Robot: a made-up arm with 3 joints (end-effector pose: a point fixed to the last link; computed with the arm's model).
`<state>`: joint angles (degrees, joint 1 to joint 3).
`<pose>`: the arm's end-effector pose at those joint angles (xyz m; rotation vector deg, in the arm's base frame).
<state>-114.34 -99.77 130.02</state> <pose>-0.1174 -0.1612 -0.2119 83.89 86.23 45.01</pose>
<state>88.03 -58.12 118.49</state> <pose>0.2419 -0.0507 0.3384 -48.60 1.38 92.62</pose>
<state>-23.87 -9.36 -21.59</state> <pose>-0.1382 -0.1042 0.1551 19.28 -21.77 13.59</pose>
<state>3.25 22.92 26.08</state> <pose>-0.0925 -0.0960 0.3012 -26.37 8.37 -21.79</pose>
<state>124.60 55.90 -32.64</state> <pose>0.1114 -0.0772 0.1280 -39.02 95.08 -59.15</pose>
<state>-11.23 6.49 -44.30</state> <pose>-0.1130 -0.0706 0.1521 44.74 -13.16 -1.81</pose>
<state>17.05 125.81 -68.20</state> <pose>0.0064 -0.1330 0.1519 20.32 -62.09 -108.79</pose>
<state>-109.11 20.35 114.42</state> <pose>-0.2203 0.0326 -0.0267 -57.45 -49.77 -104.29</pose>
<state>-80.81 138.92 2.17</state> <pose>-0.1508 -0.0900 0.0662 92.52 -32.88 -110.26</pose>
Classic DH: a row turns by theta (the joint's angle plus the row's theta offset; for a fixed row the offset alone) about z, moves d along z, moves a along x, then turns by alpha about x. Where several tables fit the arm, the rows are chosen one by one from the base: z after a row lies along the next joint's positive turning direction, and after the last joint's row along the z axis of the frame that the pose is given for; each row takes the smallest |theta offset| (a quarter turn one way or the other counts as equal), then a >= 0, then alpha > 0; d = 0 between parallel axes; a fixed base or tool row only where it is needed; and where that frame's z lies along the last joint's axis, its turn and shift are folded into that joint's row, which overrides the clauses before.
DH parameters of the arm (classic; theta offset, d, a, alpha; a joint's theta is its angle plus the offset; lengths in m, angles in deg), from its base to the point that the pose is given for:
base (fixed): 0 0.1086 0 -90
joint 1: 0 -0.1086 -0.0821 -90
joint 2: -90 -0.1486 0.1061 90
joint 3: 0 0.0244 -0.1092 90
tool (fixed): -90 -0.0107 0 0

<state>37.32 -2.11 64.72</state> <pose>0.0610 -0.0597 0.3673 -61.63 32.02 22.83</pose>
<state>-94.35 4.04 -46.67</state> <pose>-0.0538 -0.0680 0.0005 38.68 -90.15 35.45</pose>
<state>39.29 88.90 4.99</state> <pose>0.0267 -0.0843 0.2773 -34.27 34.79 -84.02</pose>
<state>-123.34 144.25 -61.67</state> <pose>-0.0258 -0.1460 0.0616 -120.50 70.34 37.84</pose>
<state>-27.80 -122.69 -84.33</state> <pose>-0.1580 -0.1864 0.0693 21.77 67.80 98.78</pose>
